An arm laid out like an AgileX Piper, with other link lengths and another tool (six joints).
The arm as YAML. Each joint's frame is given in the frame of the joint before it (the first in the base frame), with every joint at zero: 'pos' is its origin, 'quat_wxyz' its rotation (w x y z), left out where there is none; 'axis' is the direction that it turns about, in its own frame. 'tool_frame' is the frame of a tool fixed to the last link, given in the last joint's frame.
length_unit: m
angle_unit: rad
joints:
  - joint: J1
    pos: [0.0, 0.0, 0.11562]
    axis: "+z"
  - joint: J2
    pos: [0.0, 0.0, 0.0]
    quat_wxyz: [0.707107, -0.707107, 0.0, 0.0]
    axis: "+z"
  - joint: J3
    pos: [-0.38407, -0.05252, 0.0]
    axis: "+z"
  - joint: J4
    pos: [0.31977, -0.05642, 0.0]
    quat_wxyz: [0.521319, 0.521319, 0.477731, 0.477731]
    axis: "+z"
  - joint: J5
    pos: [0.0, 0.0, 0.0]
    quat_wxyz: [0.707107, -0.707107, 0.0, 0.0]
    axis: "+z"
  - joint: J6
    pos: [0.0, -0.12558, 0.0]
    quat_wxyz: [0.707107, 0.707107, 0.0, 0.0]
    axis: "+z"
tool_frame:
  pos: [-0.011, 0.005, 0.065]
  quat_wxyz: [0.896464, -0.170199, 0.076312, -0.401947]
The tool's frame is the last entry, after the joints.
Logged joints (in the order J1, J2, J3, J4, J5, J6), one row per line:
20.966, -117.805, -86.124, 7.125, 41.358, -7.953
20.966, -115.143, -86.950, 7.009, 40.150, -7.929
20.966, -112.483, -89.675, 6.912, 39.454, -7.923
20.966, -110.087, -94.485, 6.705, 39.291, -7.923
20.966, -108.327, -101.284, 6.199, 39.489, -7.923
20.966, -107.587, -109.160, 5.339, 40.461, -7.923
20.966, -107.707, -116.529, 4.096, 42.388, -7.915
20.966, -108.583, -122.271, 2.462, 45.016, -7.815
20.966, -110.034, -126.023, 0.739, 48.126, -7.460
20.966, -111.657, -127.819, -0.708, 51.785, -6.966
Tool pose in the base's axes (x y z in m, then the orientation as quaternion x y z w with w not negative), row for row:
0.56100, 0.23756, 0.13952, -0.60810, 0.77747, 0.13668, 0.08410
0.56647, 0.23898, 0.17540, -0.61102, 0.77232, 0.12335, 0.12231
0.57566, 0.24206, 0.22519, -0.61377, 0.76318, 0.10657, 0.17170
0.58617, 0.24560, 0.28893, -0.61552, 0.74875, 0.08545, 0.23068
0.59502, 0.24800, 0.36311, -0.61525, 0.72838, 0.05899, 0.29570
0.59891, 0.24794, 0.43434, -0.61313, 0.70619, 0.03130, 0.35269
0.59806, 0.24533, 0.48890, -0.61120, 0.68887, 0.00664, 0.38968
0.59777, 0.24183, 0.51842, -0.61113, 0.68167, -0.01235, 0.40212
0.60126, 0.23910, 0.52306, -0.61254, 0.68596, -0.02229, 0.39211
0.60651, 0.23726, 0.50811, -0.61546, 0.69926, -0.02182, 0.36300
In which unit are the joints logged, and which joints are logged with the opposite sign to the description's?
The joints are logged in degrees. Opposite sign: J2.
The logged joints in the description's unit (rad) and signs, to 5 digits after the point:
0.36593, 2.05609, -1.50315, 0.12435, 0.72183, -0.13881
0.36593, 2.00962, -1.51756, 0.12233, 0.70075, -0.13839
0.36593, 1.96320, -1.56512, 0.12064, 0.68860, -0.13828
0.36593, 1.92138, -1.64907, 0.11702, 0.68576, -0.13828
0.36593, 1.89066, -1.76774, 0.10819, 0.68921, -0.13828
0.36593, 1.87775, -1.90520, 0.09318, 0.70618, -0.13828
0.36593, 1.87984, -2.03381, 0.07149, 0.73981, -0.13814
0.36593, 1.89513, -2.13403, 0.04297, 0.78568, -0.13640
0.36593, 1.92046, -2.19952, 0.01290, 0.83996, -0.13020
0.36593, 1.94878, -2.23086, -0.01236, 0.90382, -0.12158

